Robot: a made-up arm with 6 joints. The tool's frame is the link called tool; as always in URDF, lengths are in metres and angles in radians.
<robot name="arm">
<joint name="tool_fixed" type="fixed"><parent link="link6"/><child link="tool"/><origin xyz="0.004 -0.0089 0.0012" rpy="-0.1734 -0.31 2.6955"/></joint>
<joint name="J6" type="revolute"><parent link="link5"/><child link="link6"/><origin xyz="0.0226 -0.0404 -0.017" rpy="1.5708 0 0"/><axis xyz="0 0 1"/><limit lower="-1.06" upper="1.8"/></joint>
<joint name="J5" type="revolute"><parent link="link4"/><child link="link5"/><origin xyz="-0.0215 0.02 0.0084" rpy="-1.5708 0 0"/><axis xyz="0 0 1"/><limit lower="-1.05" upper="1.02"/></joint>
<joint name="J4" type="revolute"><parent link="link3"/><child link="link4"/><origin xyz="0.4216 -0.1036 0.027" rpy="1.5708 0 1.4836"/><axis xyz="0 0 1"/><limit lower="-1.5" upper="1.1"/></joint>
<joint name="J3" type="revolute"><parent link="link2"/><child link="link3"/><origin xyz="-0.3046 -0.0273 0.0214"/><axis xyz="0 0 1"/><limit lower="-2.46" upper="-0.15"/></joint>
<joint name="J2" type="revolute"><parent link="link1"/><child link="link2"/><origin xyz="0.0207 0.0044 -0.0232" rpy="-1.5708 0 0"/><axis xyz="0 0 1"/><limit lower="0.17" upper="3.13"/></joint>
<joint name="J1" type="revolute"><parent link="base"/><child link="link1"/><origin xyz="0.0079 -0.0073 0.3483"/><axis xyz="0 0 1"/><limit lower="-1.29" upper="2.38"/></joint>
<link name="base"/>
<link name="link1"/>
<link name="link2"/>
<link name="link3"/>
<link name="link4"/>
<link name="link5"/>
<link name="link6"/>
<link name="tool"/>
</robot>
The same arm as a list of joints. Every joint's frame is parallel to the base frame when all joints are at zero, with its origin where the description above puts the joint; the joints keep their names.
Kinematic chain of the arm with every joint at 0, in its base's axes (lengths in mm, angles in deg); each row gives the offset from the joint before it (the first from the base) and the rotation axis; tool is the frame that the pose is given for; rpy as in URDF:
J1: xyz 7.9 -7.3 348.3 axis +z
J2: xyz 20.7 4.4 -23.2 axis +y
J3: xyz -304.6 21.4 27.3 axis +y
J4: xyz 421.6 27 103.6 axis 0.9962 0 0.0871
J5: xyz 6.5 20 22.1 axis +y
J6: xyz 42.2 -17 -19 axis 0.9962 0 0.0871
tool: xyz 1.5 -8.9 -3.9 rpy 104.05 -61.94 60.86
Joint limits (deg, base to tool): -73.91..136.36 9.74..179.34 -140.95..-8.59 -85.94..63.03 -60.16..58.44 -60.73..103.13

